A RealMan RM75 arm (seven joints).
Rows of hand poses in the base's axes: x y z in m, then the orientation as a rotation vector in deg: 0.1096, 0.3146, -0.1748, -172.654, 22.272, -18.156; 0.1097, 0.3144, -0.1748, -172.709, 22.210, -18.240; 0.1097, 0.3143, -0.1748, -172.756, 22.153, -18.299; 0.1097, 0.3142, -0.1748, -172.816, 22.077, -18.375; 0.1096, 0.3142, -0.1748, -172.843, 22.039, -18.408; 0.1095, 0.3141, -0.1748, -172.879, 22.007, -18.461; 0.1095, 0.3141, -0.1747, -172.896, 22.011, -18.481; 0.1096, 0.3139, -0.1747, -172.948, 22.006, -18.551; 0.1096, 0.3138, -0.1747, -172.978, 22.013, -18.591; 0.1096, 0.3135, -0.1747, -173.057, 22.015, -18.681; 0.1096, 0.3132, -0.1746, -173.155, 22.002, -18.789; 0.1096, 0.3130, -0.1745, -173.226, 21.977, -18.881; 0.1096, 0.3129, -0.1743, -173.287, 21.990, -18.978; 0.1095, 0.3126, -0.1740, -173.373, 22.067, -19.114; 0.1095, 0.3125, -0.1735, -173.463, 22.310, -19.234; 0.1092, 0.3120, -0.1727, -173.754, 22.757, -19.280; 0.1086, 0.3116, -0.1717, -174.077, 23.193, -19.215; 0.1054, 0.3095, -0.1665, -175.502, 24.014, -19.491; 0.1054, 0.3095, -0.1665, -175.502, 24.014, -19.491; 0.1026, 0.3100, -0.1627, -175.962, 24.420, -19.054; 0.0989, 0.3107, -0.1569, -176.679, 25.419, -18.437
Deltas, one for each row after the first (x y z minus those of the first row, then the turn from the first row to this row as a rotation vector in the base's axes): 0.0001, -0.0002, 0.0000, -0.066, -0.045, 0.037; 0.0001, -0.0003, 0.0000, -0.119, -0.076, 0.071; 0.0001, -0.0004, 0.0000, -0.187, -0.116, 0.117; 0.0000, -0.0004, 0.0000, -0.218, -0.133, 0.140; -0.0001, -0.0005, 0.0000, -0.261, -0.161, 0.158; -0.0001, -0.0005, 0.0001, -0.281, -0.171, 0.155; 0.0000, -0.0007, 0.0001, -0.345, -0.205, 0.154; 0.0000, -0.0008, 0.0001, -0.381, -0.224, 0.148; 0.0000, -0.0011, 0.0001, -0.475, -0.266, 0.142; 0.0000, -0.0014, 0.0002, -0.590, -0.316, 0.144; 0.0000, -0.0016, 0.0003, -0.675, -0.361, 0.156; 0.0000, -0.0017, 0.0005, -0.753, -0.410, 0.142; -0.0001, -0.0020, 0.0008, -0.866, -0.475, 0.085; -0.0001, -0.0021, 0.0013, -0.989, -0.522, -0.080; -0.0004, -0.0026, 0.0021, -1.305, -0.475, -0.379; -0.0010, -0.0030, 0.0031, -1.632, -0.353, -0.666; -0.0042, -0.0051, 0.0083, -3.120, -0.215, -1.229; -0.0042, -0.0051, 0.0083, -3.120, -0.215, -1.229; -0.0070, -0.0046, 0.0121, -3.512, 0.162, -1.480; -0.0107, -0.0039, 0.0179, -4.164, 0.723, -2.108
